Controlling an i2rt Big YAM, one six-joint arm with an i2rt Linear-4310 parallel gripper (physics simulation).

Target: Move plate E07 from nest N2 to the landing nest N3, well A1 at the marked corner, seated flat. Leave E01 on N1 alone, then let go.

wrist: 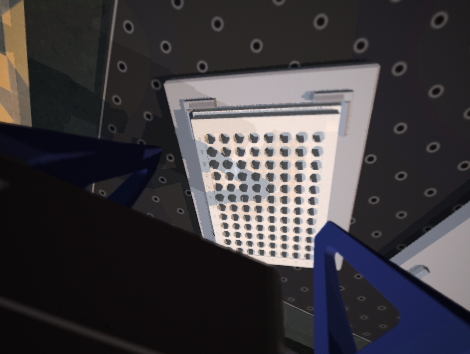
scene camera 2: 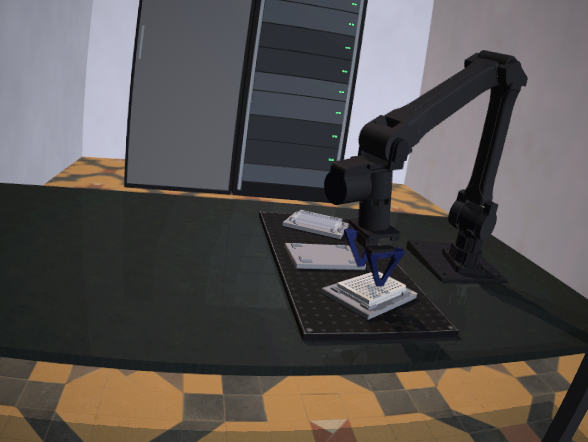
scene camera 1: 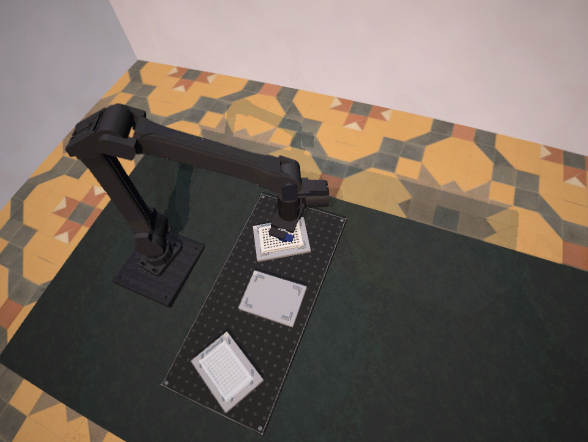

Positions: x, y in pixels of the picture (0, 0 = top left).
Scene:
My gripper shows in the wrist view, in scene camera 2 [369, 275] and in scene camera 1. The same spot on my gripper: [wrist: 94, 265] is [scene camera 1: 304, 207].

